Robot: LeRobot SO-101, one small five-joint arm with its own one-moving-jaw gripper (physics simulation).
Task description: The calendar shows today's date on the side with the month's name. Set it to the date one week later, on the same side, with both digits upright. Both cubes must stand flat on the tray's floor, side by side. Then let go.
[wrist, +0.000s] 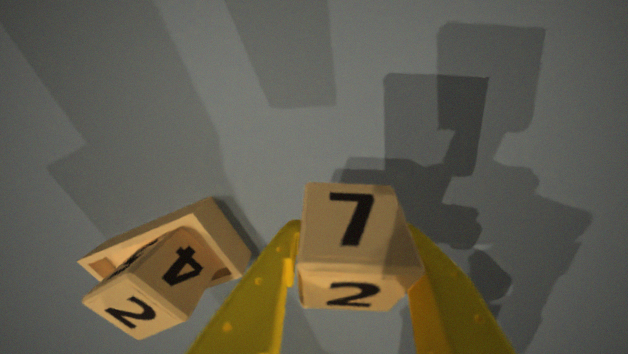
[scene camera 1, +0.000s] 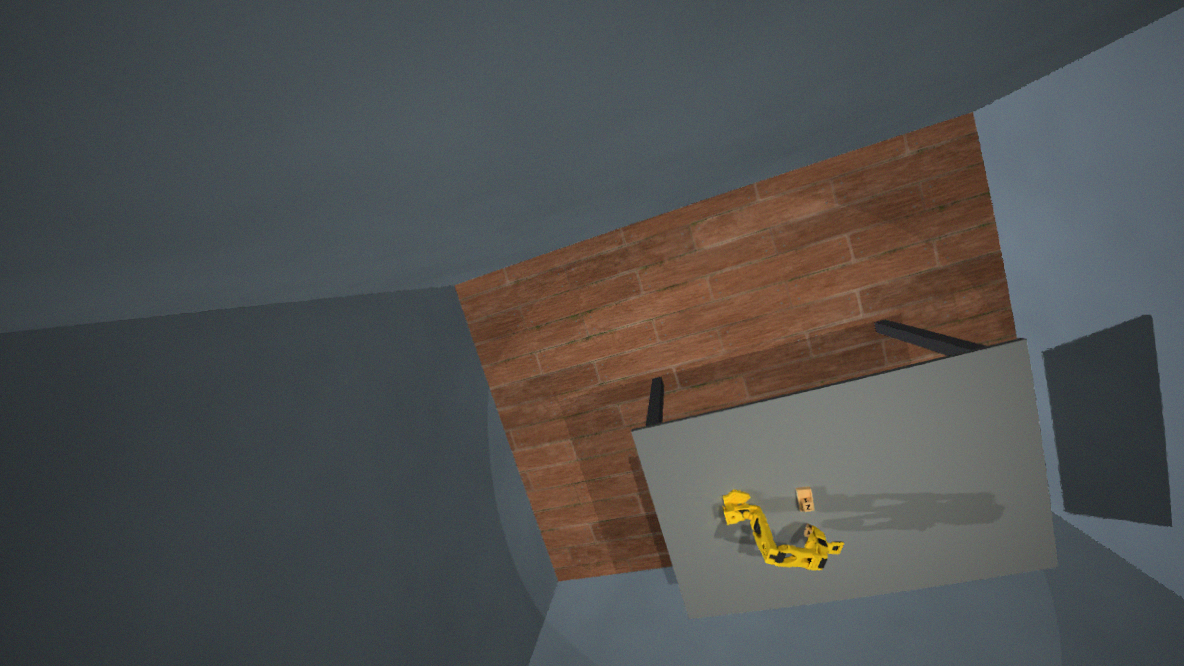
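My gripper [scene camera 1: 809, 532] [wrist: 356, 227] is shut on a wooden cube [scene camera 1: 807, 528] [wrist: 345, 260], one jaw against each side. In the wrist view the cube's larger visible face shows a 7 and the face below it a 2. The small wooden tray [wrist: 223, 235] is at the lower left of the wrist view, apart from the held cube. The other cube [scene camera 1: 808, 505] [wrist: 157, 290] is in the tray; its faces show a 4 and a 2, and a third marked face is seen too slantwise to read. The held cube's far sides are hidden.
The grey table top [scene camera 1: 910, 430] carries the arm, whose yellow base [scene camera 1: 734, 506] stands left of the tray in the scene view. Long shadows of the arm fall across the table to the right. The table's front edge lies below the arm in that view.
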